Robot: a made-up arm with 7 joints.
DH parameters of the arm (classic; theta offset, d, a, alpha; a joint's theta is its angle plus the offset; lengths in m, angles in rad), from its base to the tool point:
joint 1: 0 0.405 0 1.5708
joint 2: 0 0.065 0 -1.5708
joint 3: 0 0.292 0.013 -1.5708
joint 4: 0 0.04 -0.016 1.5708
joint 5: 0 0.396 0 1.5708
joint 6: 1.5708 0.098 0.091 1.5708
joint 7: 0 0.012 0 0
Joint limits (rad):
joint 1: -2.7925..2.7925
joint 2: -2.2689..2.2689
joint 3: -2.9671..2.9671
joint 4: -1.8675..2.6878
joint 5: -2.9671..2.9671
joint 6: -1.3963..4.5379
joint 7: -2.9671..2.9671
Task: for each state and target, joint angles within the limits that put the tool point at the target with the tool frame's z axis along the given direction. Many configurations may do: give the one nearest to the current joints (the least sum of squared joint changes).
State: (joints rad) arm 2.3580 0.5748 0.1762 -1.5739 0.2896 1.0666 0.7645
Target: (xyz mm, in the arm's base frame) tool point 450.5 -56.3 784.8 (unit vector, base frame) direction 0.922 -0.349 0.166
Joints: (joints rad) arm 2.4395 0.1426 0.2590 -1.1720 0.7441 1.7018 0.7645
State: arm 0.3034 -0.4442 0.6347 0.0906 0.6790 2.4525 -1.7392
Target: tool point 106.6 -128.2 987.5 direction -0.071 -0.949 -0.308
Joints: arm 0.0873 -0.1856 0.7679 -0.3653 0.6573 3.1936 -1.7392
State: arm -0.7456 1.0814 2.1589 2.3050 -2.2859 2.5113 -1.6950
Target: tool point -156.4 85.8 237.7 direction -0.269 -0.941 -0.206
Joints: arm -0.5662 0.9597 2.4073 2.6878 -2.3616 3.1035 -1.6950
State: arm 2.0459 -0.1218 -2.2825 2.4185 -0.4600 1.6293 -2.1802
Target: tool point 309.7 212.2 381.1 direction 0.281 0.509 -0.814
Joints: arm 2.4490 0.2648 -1.9173 2.6878 -0.5264 1.7556 -2.1802
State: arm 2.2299 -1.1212 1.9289 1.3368 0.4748 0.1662 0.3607
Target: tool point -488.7 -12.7 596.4 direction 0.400 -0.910 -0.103
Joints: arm 2.0698 -1.0665 1.7927 1.5415 0.3728 0.1413 0.3607
